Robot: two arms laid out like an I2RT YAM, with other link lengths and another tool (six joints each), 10 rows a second.
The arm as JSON. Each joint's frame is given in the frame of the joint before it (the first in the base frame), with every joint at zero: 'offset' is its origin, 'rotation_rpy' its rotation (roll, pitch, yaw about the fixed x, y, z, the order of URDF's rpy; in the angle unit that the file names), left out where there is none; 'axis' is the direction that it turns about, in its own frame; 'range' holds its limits. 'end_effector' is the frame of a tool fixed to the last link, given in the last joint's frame.
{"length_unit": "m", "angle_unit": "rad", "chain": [
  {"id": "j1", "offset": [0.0, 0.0, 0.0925], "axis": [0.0, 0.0, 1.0], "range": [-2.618, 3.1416]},
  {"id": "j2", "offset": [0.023, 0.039, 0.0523], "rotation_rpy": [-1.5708, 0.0, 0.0], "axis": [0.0, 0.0, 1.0], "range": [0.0, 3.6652]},
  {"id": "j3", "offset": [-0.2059, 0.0, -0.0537], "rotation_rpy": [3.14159, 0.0, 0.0], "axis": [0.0, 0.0, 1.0], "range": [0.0, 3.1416]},
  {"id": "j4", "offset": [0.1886, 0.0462, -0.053], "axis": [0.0, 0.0, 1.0], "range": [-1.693, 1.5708]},
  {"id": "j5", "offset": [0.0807, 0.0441, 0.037], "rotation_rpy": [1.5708, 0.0, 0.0], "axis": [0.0, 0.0, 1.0], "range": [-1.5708, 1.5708]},
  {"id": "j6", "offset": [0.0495, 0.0, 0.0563], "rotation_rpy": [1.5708, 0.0, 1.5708], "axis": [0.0, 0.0, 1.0], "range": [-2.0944, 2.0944]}
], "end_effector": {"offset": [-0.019, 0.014, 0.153], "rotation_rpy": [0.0, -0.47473, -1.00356]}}
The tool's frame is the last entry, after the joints.
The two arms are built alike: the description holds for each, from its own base.
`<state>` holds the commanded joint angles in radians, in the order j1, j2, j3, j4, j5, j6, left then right.
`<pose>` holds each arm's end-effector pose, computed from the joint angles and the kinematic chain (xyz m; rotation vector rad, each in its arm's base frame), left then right.
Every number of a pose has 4 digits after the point. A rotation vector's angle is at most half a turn.
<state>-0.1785 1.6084 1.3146 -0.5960 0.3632 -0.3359 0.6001 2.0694 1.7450 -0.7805 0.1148 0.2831</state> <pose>0.3567 -0.1235 0.1068 2.8061 -0.8246 0.3342 0.3503 0.2398 0.0461 -2.8448 0.3019 0.0654</pose>
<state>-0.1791 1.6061 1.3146 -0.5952 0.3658 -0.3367 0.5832 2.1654 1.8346 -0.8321 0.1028 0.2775</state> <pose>0.3567 -0.1242 0.1078 2.8027 -0.8262 0.3382 0.3540 0.2366 0.0286 -2.8709 0.3258 0.1372</pose>
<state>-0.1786 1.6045 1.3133 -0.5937 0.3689 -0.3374 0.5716 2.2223 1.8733 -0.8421 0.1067 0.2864</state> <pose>0.3566 -0.1247 0.1083 2.7995 -0.8265 0.3405 0.3586 0.2328 0.0158 -2.8816 0.3632 0.1643</pose>
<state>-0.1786 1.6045 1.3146 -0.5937 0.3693 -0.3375 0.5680 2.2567 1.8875 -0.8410 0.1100 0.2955</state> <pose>0.3569 -0.1248 0.1088 2.7989 -0.8268 0.3423 0.3598 0.2310 0.0060 -2.8883 0.3868 0.1830</pose>
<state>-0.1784 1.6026 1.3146 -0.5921 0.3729 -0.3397 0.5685 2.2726 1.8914 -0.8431 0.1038 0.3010</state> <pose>0.3571 -0.1255 0.1098 2.7946 -0.8261 0.3464 0.3577 0.2315 0.0005 -2.8886 0.3933 0.2050</pose>
